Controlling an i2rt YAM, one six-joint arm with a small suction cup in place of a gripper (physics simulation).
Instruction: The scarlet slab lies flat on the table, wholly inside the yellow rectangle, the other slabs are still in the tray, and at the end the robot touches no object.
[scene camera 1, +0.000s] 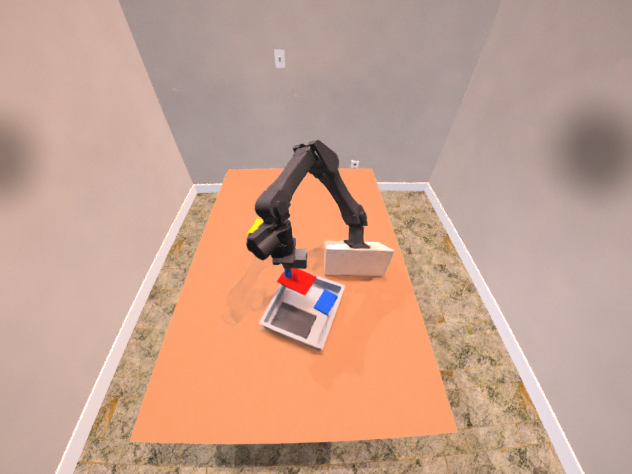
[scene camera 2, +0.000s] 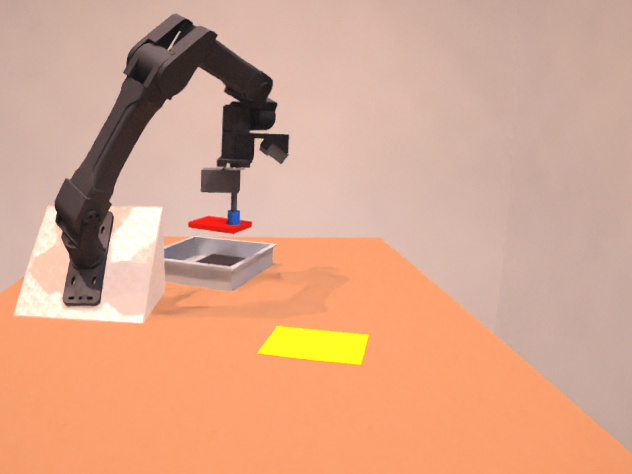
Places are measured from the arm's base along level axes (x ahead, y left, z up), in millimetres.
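Where they show: hand, its tool point: (scene camera 1: 288, 276) (scene camera 2: 233, 228); arm's base, origin of its link: (scene camera 1: 355, 245) (scene camera 2: 89, 257).
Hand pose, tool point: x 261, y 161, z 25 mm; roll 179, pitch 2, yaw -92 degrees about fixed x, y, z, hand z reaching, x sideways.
Note:
Things, the pixels of their top centre, and the offset from my tool point. "*": a spot on its surface instead. Level surfaces: height alone.
- scarlet slab, centre of its top: (scene camera 2: 220, 220) (scene camera 1: 296, 278) dx -29, dy +16, dz +13 mm
- tray, centre of its top: (scene camera 2: 210, 249) (scene camera 1: 304, 303) dx -54, dy +72, dz -61 mm
- blue slab, centre of its top: (scene camera 1: 326, 301) dx -133, dy +47, dz -99 mm
- dark grey-brown slab, centre of its top: (scene camera 2: 228, 261) (scene camera 1: 293, 319) dx -16, dy +117, dz -98 mm
- yellow rectangle, a spot on its surface: (scene camera 2: 314, 345) * dx +131, dy -341, dz -111 mm
- orange table, height of its surface: dz -111 mm
The scarlet slab (scene camera 1: 301, 282) (scene camera 2: 211, 223) hangs roughly level in the air above the tray (scene camera 1: 291, 337) (scene camera 2: 199, 276), clear of its rim in scene camera 2. My suction cup (scene camera 1: 288, 273) (scene camera 2: 233, 217) is on the slab's top face, off its middle and close to one end, and holds it. A blue slab (scene camera 1: 325, 302) and a dark grey-brown slab (scene camera 1: 293, 319) (scene camera 2: 222, 259) lie in the tray. The yellow rectangle (scene camera 1: 254, 226) (scene camera 2: 314, 345) lies flat on the table; the arm hides part of it in scene camera 1.
The arm stands on a pale wedge-shaped base block (scene camera 1: 354, 261) (scene camera 2: 131, 265) beside the tray. The orange table (scene camera 1: 285, 397) (scene camera 2: 255, 418) ends at straight edges. Walls stand around it. In scene camera 2 the yellow rectangle is nearer the camera than the tray.

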